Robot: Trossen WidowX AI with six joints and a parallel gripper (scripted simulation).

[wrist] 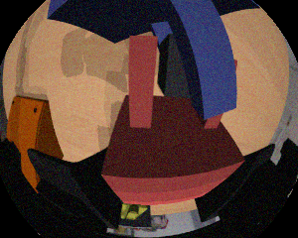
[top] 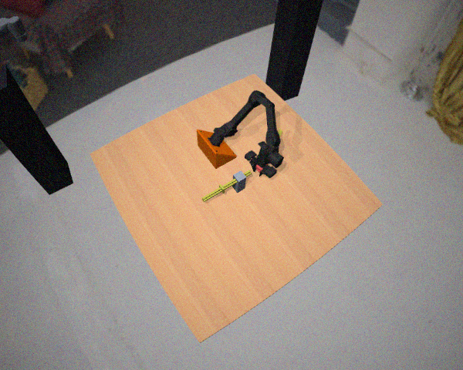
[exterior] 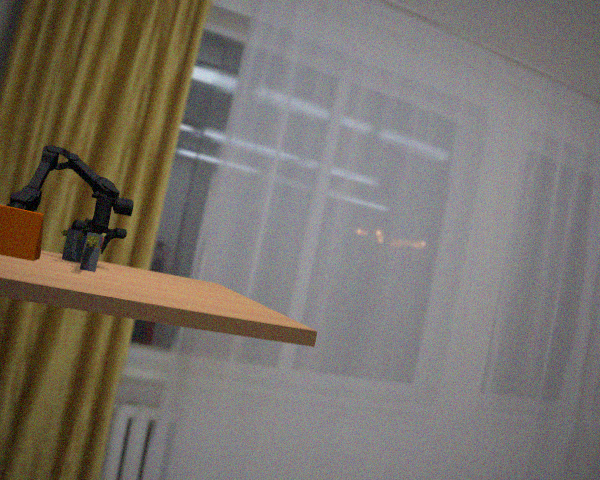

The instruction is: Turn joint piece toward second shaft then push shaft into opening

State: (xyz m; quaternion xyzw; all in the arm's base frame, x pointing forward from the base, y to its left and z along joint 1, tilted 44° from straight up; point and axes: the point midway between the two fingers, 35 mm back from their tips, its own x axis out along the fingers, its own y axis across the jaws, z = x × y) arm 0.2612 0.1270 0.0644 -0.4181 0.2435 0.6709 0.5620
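Now: the red square joint piece 4 cm above my gripper tip, 3 cm to the left of it and 1 cm behind it.
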